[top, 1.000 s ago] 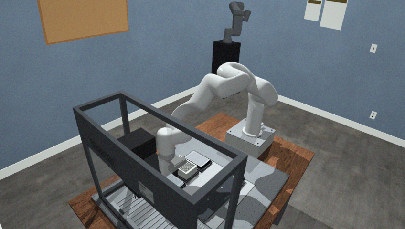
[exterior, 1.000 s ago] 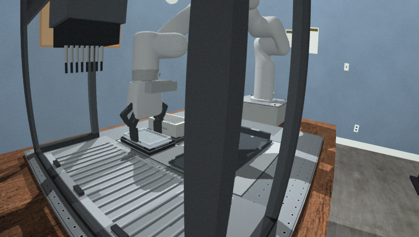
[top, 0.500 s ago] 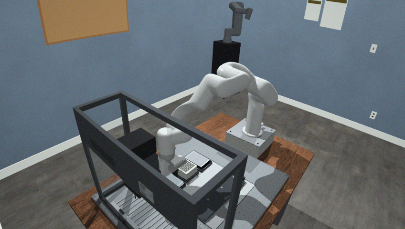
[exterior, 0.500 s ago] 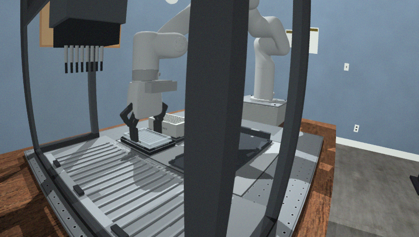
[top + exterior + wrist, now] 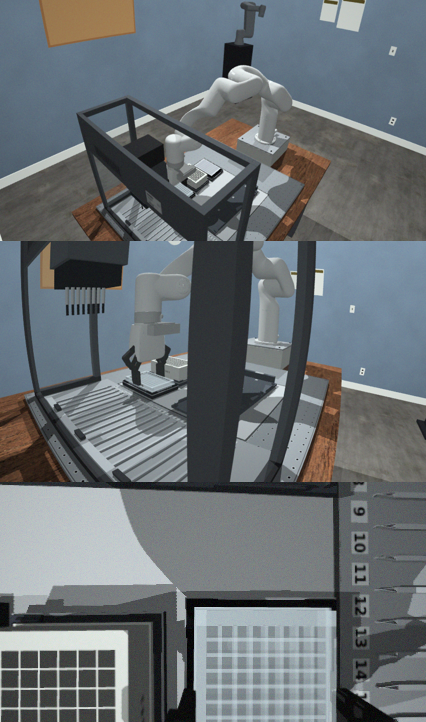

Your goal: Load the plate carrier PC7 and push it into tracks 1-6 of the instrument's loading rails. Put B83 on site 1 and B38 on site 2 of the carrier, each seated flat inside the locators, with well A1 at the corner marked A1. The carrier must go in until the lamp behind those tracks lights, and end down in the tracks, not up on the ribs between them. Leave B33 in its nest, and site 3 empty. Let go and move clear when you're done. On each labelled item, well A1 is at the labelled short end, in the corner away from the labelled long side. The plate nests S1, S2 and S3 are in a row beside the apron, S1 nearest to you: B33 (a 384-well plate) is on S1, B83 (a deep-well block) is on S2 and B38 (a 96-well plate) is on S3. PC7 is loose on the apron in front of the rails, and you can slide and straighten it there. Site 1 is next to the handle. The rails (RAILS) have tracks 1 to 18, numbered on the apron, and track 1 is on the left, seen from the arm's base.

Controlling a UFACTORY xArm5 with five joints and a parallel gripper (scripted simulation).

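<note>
The dark plate carrier PC7 lies 20 cm to the left of my hand, 13 cm behind it and 1 cm below it. Round my hand: dark frame post 43 cm to the left, 24 cm ahead, 22 cm above.
</note>
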